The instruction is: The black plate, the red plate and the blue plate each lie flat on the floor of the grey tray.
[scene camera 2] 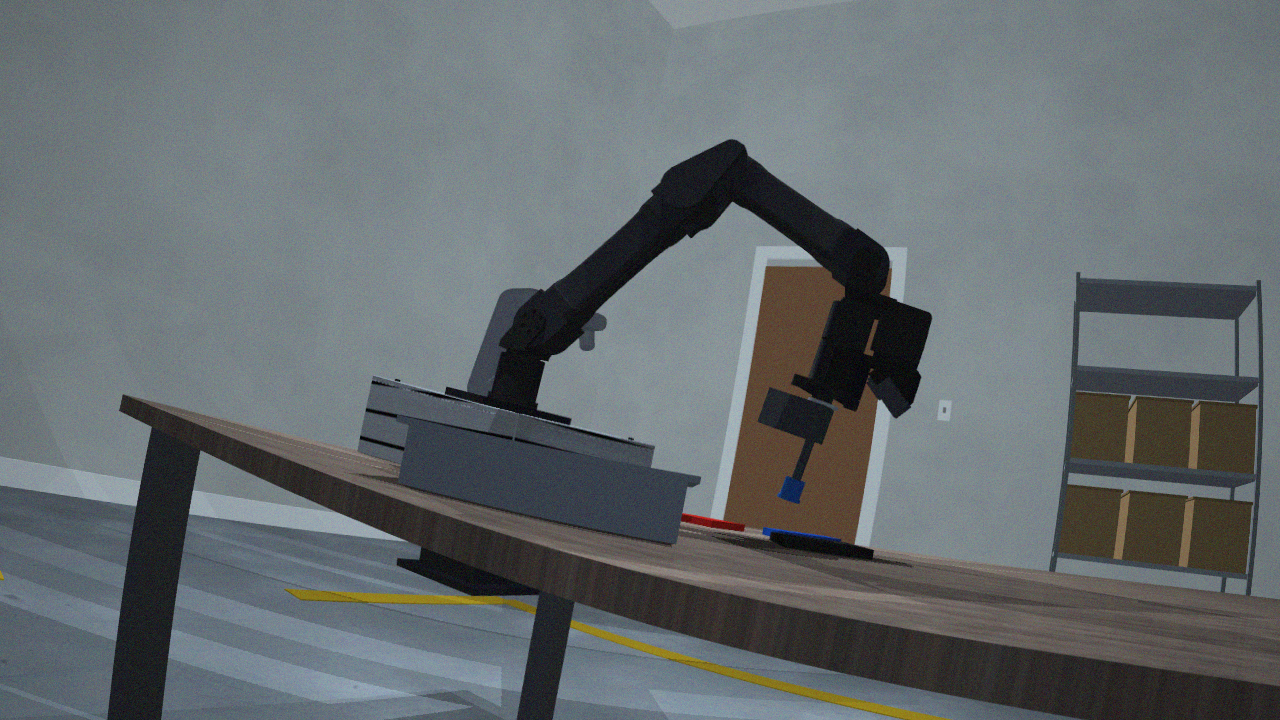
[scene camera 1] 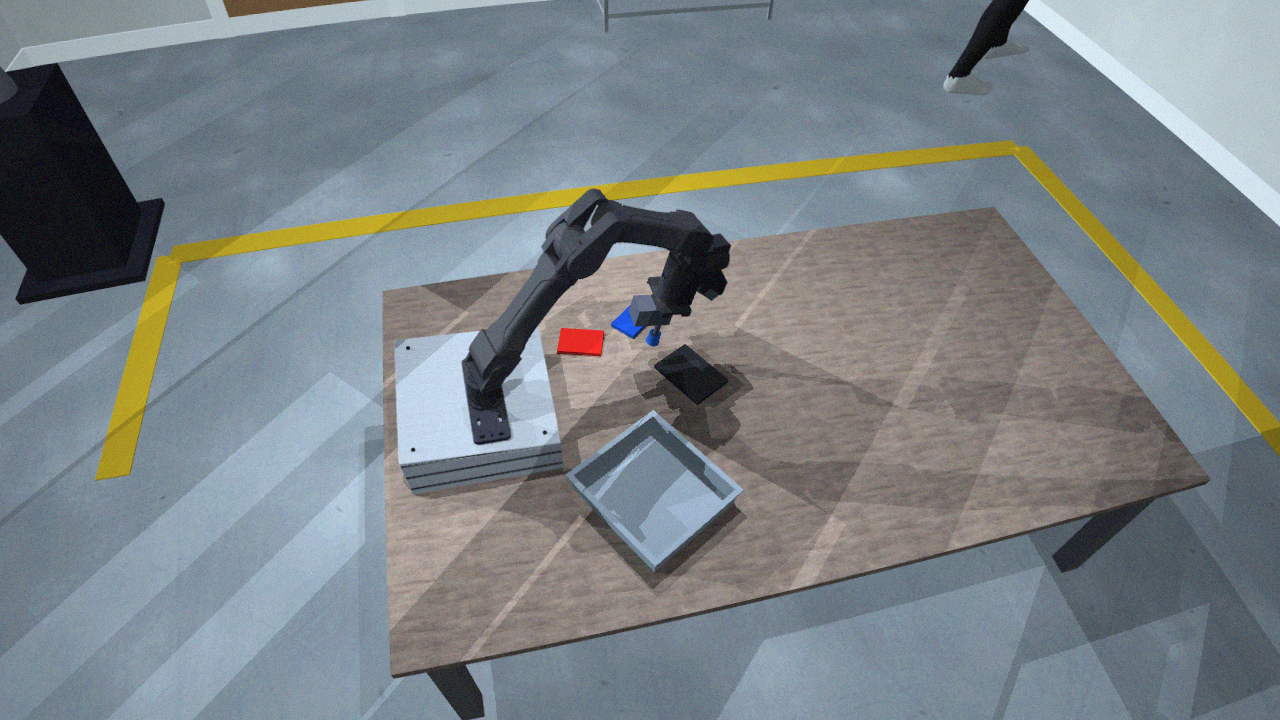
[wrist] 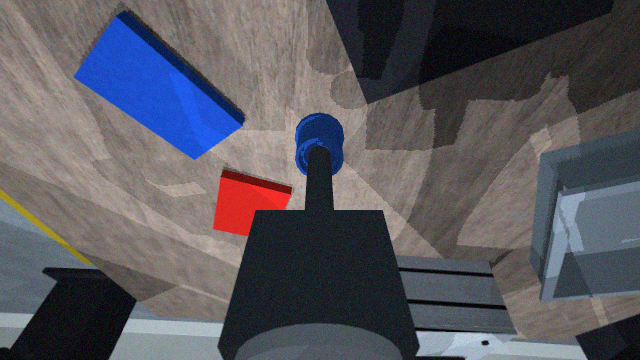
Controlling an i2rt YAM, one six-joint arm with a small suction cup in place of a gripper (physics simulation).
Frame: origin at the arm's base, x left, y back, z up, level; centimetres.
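Seen in the pictures: end effector, tool point: (scene camera 2: 788, 499) (scene camera 1: 652, 341) (wrist: 319, 136); arm's base, origin of the base link: (scene camera 2: 510, 410) (scene camera 1: 485, 399).
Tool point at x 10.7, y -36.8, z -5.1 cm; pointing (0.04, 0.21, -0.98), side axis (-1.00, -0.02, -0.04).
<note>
Pixels of each thing's top centre, then the offset from my tool point to it. Level surfaces: height alone.
- black plate, middle of its top: (scene camera 2: 819, 540) (scene camera 1: 691, 372) dy -6.8, dx -7.2, dz -4.1 cm
- red plate, middle of its top: (wrist: 248, 213) (scene camera 2: 703, 517) (scene camera 1: 580, 340) dy +14.3, dx +7.6, dz -4.2 cm
- blue plate, middle of its top: (wrist: 163, 103) (scene camera 2: 802, 533) (scene camera 1: 634, 317) dy +0.9, dx +11.4, dz -4.1 cm
- grey tray, middle of its top: (scene camera 2: 567, 455) (scene camera 1: 654, 482) dy +9.2, dx -33.6, dz -0.1 cm
- table, its level: dz -5.2 cm
The black plate (scene camera 1: 691, 374) (scene camera 2: 820, 545) (wrist: 465, 40) lies flat on the table behind the tray. The red plate (scene camera 1: 580, 341) (scene camera 2: 713, 522) (wrist: 245, 202) lies flat beside the robot's base; my wrist part hides some of it in the wrist view. The blue plate (scene camera 1: 624, 322) (scene camera 2: 799, 534) (wrist: 155, 87) lies flat to the right of the red one, partly hidden by my arm in scene camera 1. The grey tray (scene camera 1: 697, 535) (scene camera 2: 537, 486) (wrist: 542, 225) shows a bare floor. My suction cup (scene camera 1: 653, 338) (scene camera 2: 791, 489) (wrist: 319, 142) is open, holds nothing and hangs above the table between the blue and black plates.
The arm stands on a light metal base block (scene camera 1: 474, 394) (scene camera 2: 510, 429) (wrist: 450, 285) at the table's left side, close to the tray. The table (scene camera 1: 939, 358) (scene camera 2: 1029, 626) reaches far to the right. A shelf unit (scene camera 2: 1163, 295) with boxes stands behind, off the table.
</note>
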